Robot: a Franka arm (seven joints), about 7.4 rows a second.
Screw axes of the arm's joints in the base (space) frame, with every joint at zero. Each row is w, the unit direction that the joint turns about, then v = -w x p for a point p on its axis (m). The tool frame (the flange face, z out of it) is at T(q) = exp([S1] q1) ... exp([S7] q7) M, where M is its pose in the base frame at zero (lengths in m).
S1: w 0 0 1 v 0.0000 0.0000 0.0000
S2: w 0 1 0 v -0.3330 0.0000 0.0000
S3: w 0 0 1 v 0.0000 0.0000 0.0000
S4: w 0 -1 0 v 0.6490 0.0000 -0.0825
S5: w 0 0 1 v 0.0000 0.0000 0.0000
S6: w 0 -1 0 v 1.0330 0.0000 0.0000
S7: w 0 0 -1 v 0.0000 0.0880 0.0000
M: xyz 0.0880 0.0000 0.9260 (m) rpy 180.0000 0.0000 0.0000 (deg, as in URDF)
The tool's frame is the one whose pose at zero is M.
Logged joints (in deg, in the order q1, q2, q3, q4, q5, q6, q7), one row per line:
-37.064 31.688 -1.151 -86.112 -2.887 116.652 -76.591
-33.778 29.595 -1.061 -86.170 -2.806 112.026 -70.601
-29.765 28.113 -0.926 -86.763 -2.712 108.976 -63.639
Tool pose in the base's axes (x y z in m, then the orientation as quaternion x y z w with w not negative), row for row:
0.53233 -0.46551 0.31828 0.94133 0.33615 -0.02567 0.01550
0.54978 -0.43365 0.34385 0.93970 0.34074 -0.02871 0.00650
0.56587 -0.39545 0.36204 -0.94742 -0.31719 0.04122 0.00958
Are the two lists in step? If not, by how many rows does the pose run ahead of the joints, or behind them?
The pose runs 1 row behind the joints: the pose in row i belongs to the joints in row i - 1.
